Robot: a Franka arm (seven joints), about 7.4 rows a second.
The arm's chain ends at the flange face. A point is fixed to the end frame.
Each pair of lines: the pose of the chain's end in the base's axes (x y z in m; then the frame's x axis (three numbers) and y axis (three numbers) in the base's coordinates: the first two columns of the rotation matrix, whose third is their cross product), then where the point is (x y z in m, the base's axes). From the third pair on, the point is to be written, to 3 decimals.
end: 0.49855 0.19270 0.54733 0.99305 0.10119 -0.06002 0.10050 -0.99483 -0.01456
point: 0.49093 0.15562 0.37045
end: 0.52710 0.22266 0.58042 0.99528 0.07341 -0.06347 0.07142 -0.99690 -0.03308
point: 0.51756 0.18905 0.40294
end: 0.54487 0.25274 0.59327 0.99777 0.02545 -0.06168 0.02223 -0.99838 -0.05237
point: 0.534 0.223 0.415
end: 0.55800 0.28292 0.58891 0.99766 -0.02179 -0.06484 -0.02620 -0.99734 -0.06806
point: 0.545 0.257 0.410
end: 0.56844 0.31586 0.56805 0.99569 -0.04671 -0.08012 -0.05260 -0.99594 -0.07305
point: 0.552 0.291 0.390
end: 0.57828 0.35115 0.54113 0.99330 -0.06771 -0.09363 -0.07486 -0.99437 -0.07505
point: 0.559 0.327 0.363
